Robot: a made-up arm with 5 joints.
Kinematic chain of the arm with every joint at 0, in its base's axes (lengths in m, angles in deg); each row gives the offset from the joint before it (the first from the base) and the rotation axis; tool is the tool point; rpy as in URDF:
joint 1: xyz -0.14 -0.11 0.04 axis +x
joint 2: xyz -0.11 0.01 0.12 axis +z
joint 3: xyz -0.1 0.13 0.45 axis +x
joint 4: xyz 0.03 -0.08 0 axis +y
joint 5: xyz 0.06 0 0.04 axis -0.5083 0.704 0.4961
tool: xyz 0 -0.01 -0.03 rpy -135.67 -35.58 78.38
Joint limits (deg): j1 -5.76..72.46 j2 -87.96..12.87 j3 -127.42..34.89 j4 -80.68..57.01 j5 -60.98..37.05
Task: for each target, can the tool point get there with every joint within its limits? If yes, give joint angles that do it. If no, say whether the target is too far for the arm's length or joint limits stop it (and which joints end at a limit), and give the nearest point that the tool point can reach.
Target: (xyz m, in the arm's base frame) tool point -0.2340 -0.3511 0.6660
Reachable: yes | joints 34.14 -7.16 -104.47 15.30 -25.62
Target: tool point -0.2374 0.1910 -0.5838
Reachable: no: joint limits stop it (at a limit: joint 1, joint 2, joint 3, joint 4, joint 5) | nearest point -0.1522 -0.5562 0.2094 | short by 1.093 m
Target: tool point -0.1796 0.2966 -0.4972
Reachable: no: joint limits stop it (at a limit: joint 1, joint 3, joint 4, joint 5) | nearest point -0.2346 0.0453 0.5032 | short by 1.033 m
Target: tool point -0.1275 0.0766 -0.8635
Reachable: no: too far | nearest point -0.1541 -0.5601 0.2069 | short by 1.246 m
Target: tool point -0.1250 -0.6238 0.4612
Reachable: yes | joints 61.96 -49.90 -112.44 2.00 6.46
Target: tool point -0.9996 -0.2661 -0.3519
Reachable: no: too far | nearest point -0.3299 -0.6389 0.2163 | short by 0.954 m
